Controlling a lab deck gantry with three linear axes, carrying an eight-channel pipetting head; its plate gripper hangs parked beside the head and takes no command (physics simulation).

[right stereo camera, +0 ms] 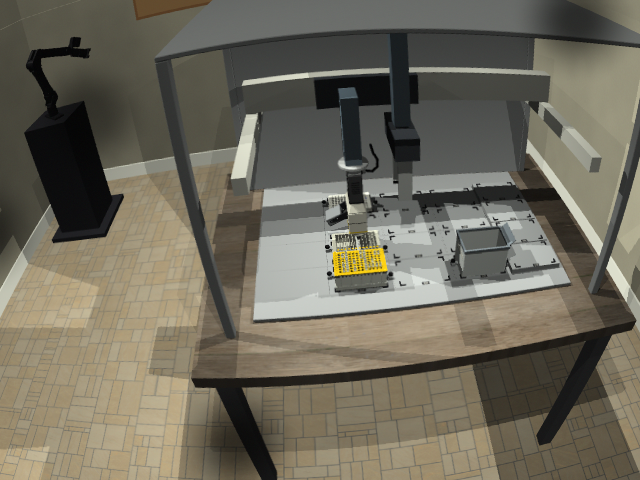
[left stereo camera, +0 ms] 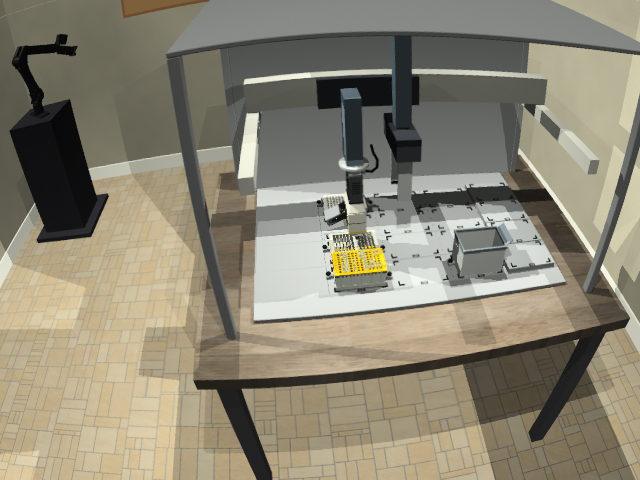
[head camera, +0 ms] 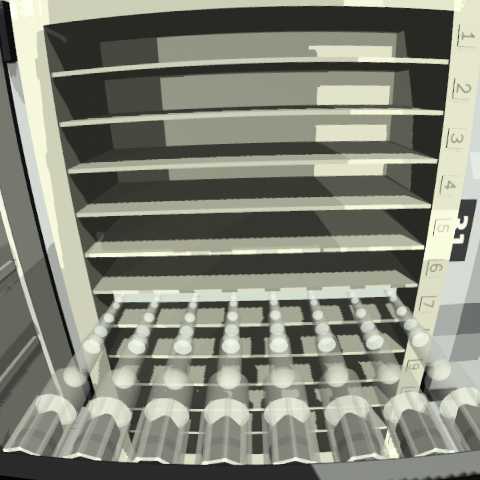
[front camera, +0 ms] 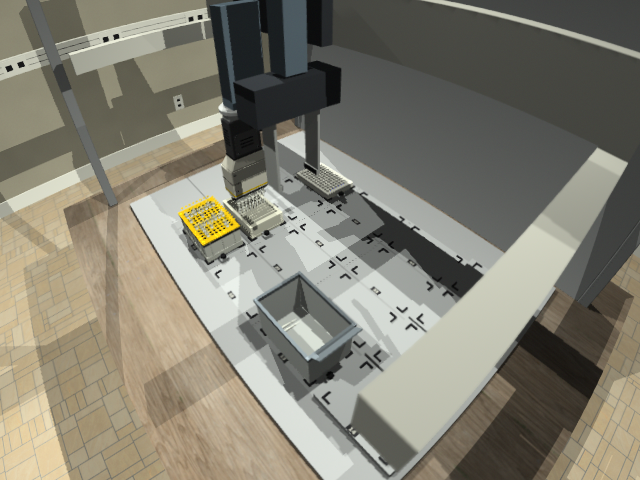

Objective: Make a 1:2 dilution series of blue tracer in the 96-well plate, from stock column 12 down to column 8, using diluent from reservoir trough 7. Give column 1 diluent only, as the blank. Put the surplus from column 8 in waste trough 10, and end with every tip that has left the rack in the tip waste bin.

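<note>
The eight-channel head (front camera: 244,173) (left stereo camera: 356,219) (right stereo camera: 357,219) is low over the white reservoir (head camera: 442,205). Its clear tips (head camera: 230,345) are mounted in a row; their ends meet the pale strip of trough 7 (head camera: 253,296). Their exact depth is unclear. Trough 10 is largely hidden behind the tips. The 96-well plate (front camera: 324,180) (left stereo camera: 333,201) stands behind the reservoir. The yellow tip rack (front camera: 209,222) (left stereo camera: 359,262) (right stereo camera: 360,262) stands in front. The grey tip waste bin (front camera: 281,333) (left stereo camera: 480,262) (right stereo camera: 483,262) holds pale slivers. The parked plate gripper (front camera: 293,179) has its fingers apart, with nothing between them.
The gripper's dark carriage (front camera: 289,95) (left stereo camera: 405,144) (right stereo camera: 404,143) hangs beside the head. A long pale beam (front camera: 480,310) crosses the deck's near right side in the front view. Frame posts (left stereo camera: 193,180) (right stereo camera: 188,180) rise at the table corners. Black corner brackets mark the deck positions.
</note>
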